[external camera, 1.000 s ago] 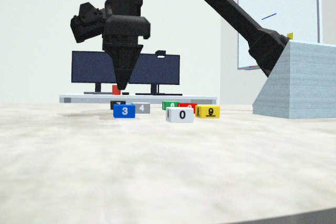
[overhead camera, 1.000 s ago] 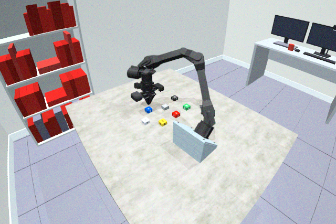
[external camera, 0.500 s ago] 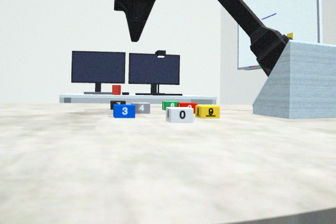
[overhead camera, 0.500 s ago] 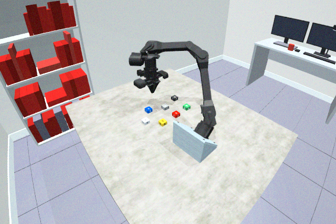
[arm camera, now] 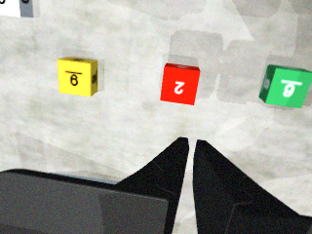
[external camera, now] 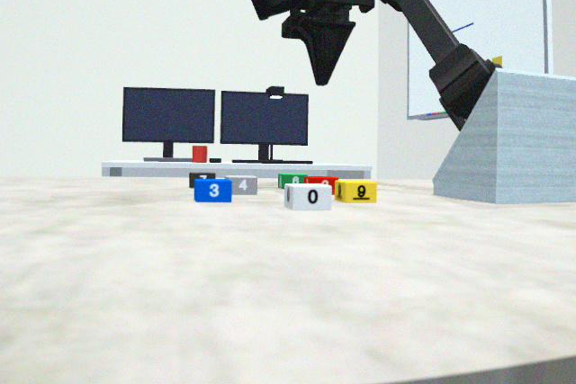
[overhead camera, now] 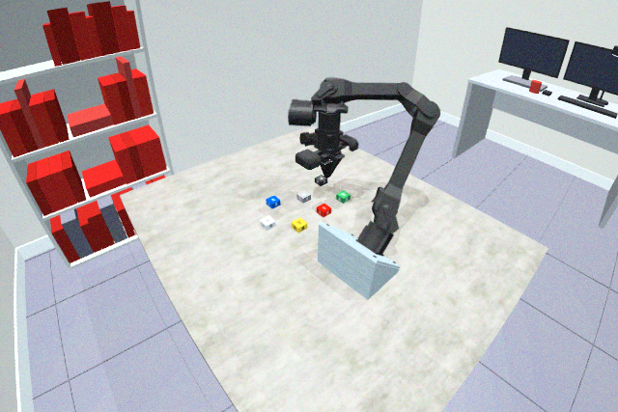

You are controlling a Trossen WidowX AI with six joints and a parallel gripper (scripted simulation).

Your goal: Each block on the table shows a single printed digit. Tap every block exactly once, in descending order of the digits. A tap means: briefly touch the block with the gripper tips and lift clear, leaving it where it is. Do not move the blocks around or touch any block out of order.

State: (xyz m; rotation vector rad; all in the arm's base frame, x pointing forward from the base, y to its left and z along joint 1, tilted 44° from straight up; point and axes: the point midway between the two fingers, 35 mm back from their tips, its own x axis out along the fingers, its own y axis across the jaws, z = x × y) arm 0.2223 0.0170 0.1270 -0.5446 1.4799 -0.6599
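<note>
Now: gripper tip 120 mm above the red block and 10 mm to the right of it. Round my gripper tip: yellow block: 120 mm below, 110 mm to the left; green block: 120 mm below, 90 mm to the right, 10 mm ahead; grey block: 120 mm below, 90 mm ahead.
</note>
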